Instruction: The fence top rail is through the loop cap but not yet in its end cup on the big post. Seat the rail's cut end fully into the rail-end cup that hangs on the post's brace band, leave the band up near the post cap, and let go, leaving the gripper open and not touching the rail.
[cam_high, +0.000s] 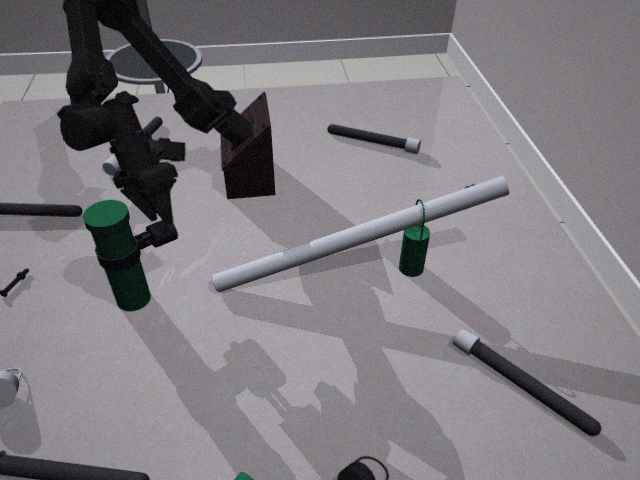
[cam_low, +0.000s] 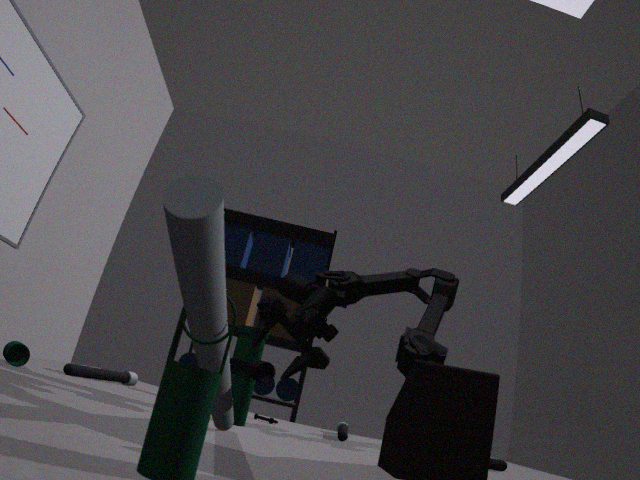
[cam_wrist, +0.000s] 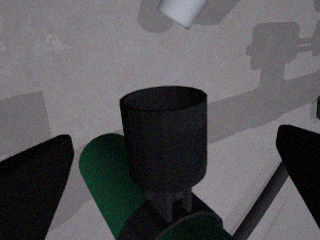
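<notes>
The dark rail-end cup is 2 cm ahead of my gripper tip, 1 cm to the right of it and 2 cm below it. From my gripper tip the other things lie so: small bolt 1 cm ahead, 29 cm to the right, 13 cm below; small green post 46 cm to the left, 3 cm below.
</notes>
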